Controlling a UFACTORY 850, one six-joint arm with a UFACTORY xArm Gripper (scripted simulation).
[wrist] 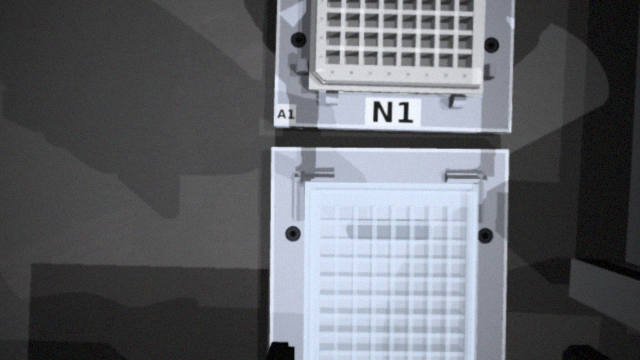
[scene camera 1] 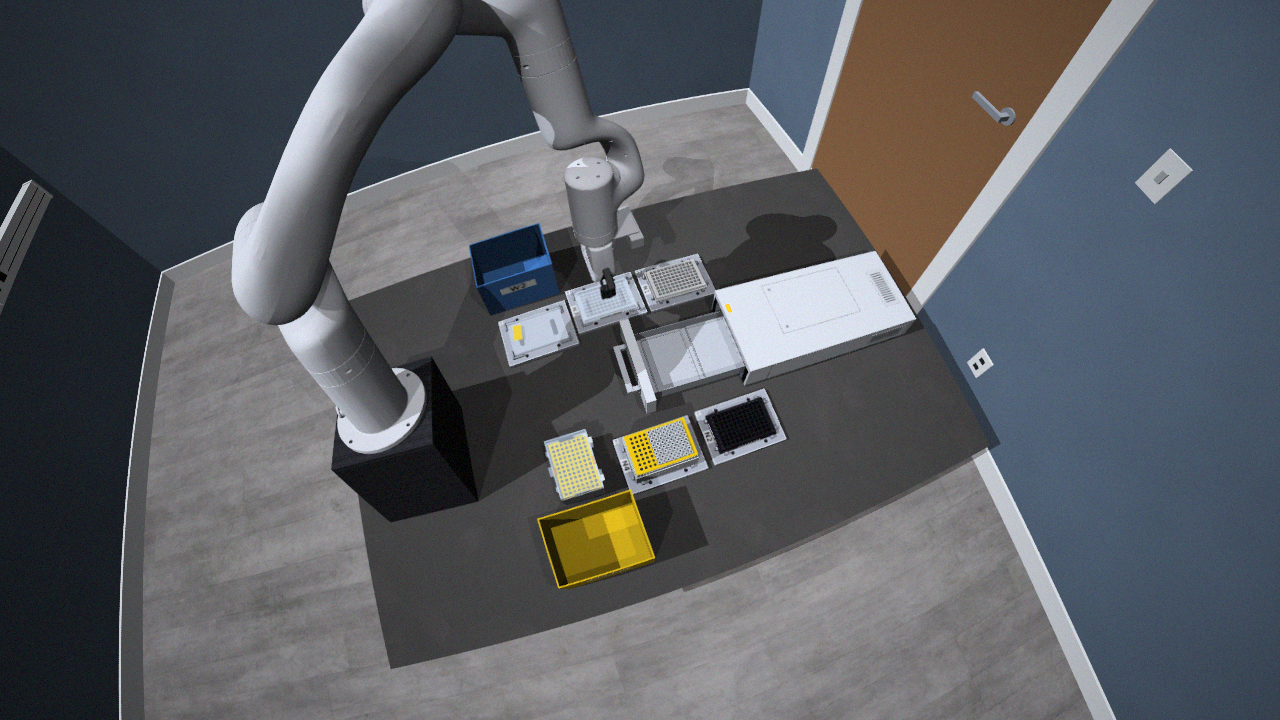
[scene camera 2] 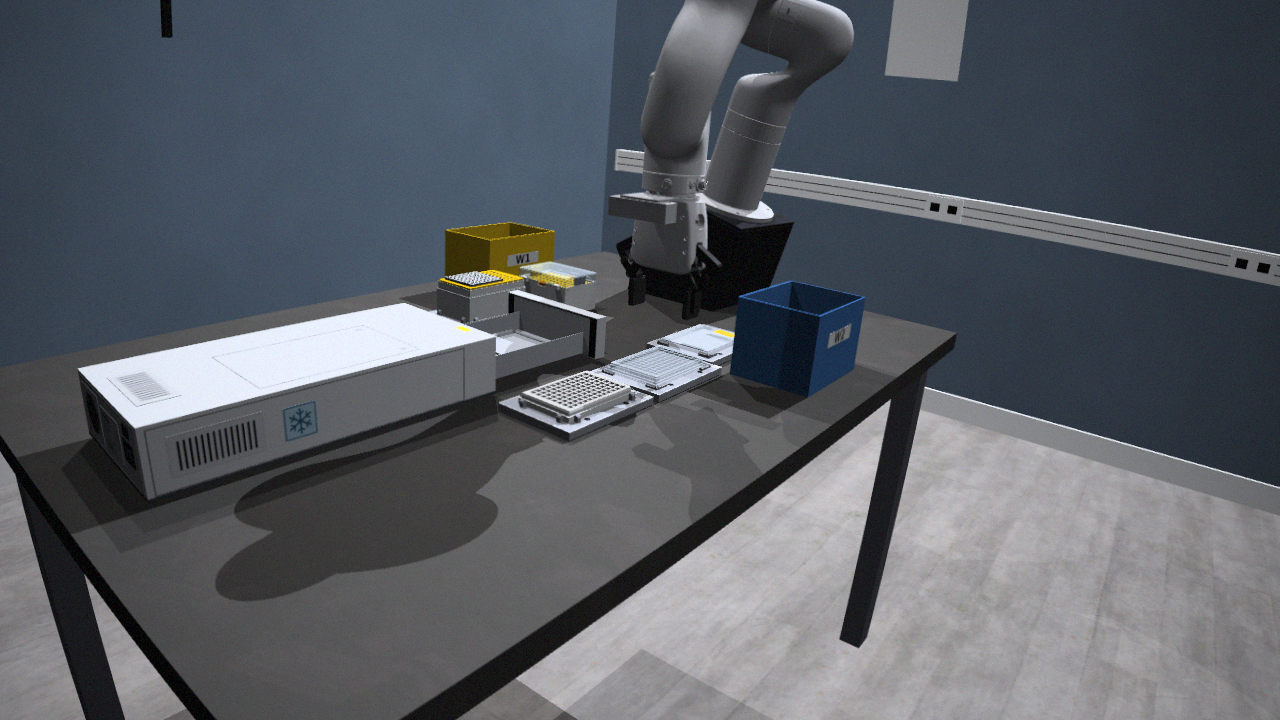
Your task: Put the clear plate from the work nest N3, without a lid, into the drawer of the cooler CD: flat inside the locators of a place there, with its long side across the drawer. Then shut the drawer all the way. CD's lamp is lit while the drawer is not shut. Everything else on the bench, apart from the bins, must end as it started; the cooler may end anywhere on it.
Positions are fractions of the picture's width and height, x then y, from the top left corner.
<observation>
In view: a clear well plate (scene camera 2: 0.52, 0.51), a cooler CD (scene camera 2: 0.13, 0.59), a blue bin (scene camera 2: 0.63, 0.49), a yellow bin (scene camera 1: 0.47, 0.74) and a white well plate (scene camera 2: 0.46, 0.55).
The clear well plate is seen too in the wrist view (wrist: 0.55, 0.60). The cooler CD shows as well in scene camera 1 (scene camera 1: 0.61, 0.45). The blue bin shows as well in scene camera 1 (scene camera 1: 0.41, 0.35). The wrist view does not show the blue bin: it is out of frame. The wrist view misses the yellow bin: it is out of frame.
</observation>
